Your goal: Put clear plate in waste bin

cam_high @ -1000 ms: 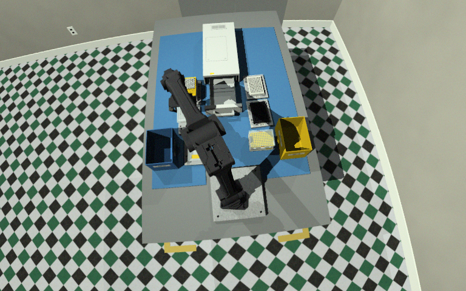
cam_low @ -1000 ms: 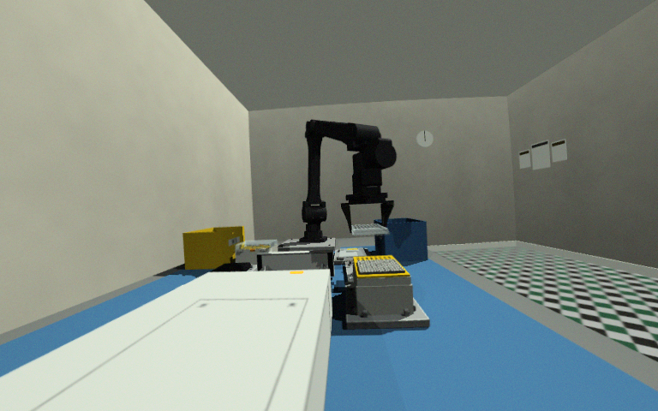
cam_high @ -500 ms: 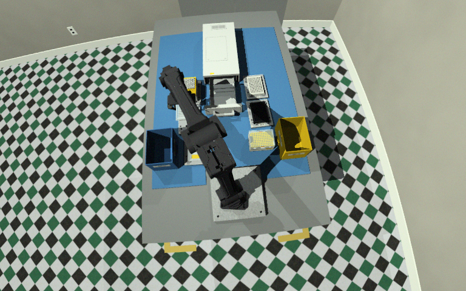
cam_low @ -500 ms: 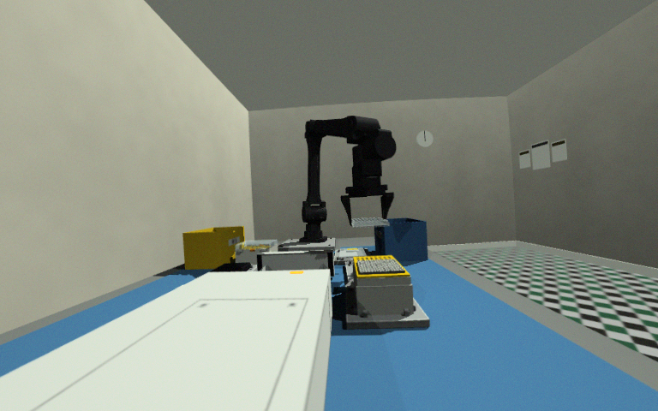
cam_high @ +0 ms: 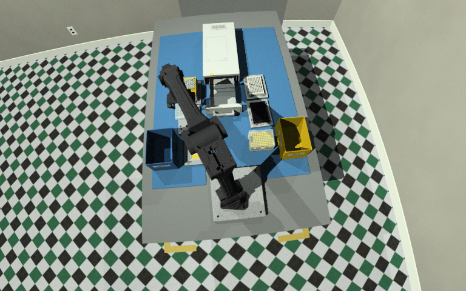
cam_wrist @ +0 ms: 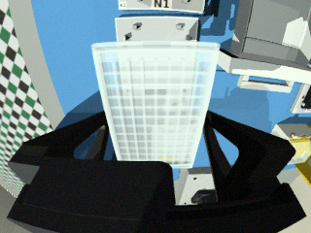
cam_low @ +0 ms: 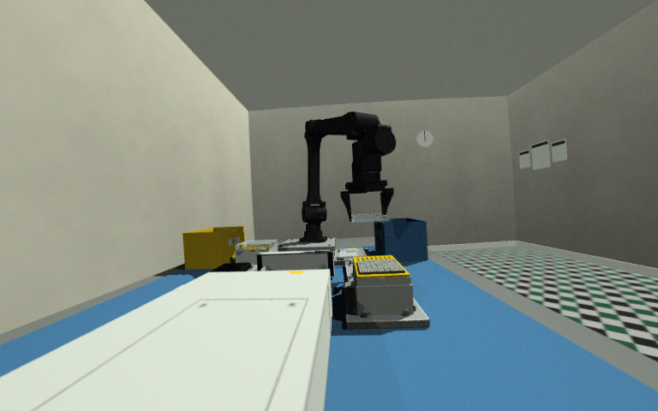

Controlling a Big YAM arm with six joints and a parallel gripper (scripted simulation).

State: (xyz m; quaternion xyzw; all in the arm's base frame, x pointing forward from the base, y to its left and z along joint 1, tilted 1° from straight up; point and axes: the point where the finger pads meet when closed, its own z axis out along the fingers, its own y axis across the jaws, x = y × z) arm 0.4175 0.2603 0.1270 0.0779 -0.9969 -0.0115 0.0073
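My hand is 54 cm to the left of the yellow waste bin W1, 11 cm above it and 10 cm past it. From my hand the other things lie so: yellow tip box 16 cm ahead, 9 cm below, 1 cm to the left; then clear plate right at my hand; then grey nest 14 cm below.
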